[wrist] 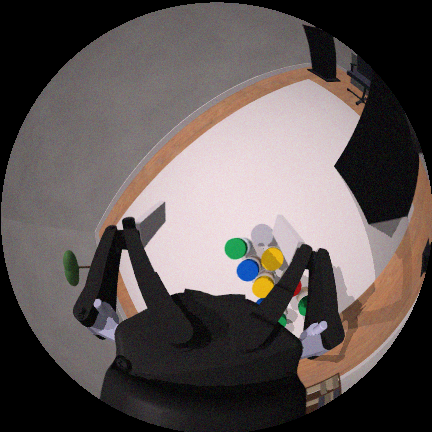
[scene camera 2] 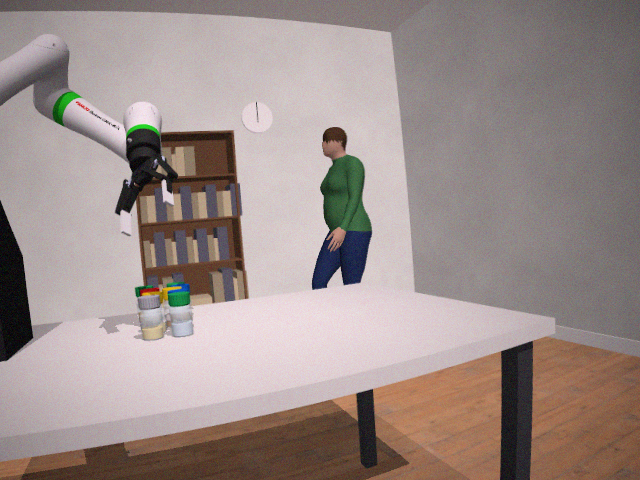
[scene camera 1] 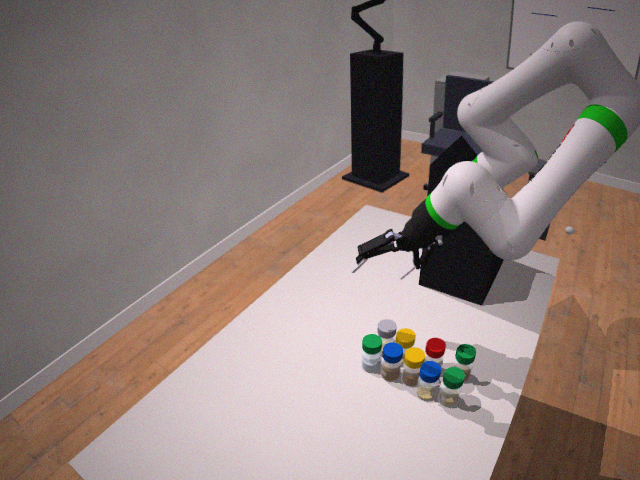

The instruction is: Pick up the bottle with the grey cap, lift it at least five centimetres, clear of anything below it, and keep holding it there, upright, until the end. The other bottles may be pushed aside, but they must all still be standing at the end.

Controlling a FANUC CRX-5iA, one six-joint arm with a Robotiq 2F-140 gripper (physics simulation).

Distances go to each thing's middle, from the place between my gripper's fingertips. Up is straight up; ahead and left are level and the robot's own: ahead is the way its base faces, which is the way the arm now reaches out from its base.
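The green-capped bottle [scene camera 2: 181, 319] is what I measure my gripper from. My gripper is now 240 mm above the bottle, and it is also 30 mm to the right of it and 50 mm short of it.
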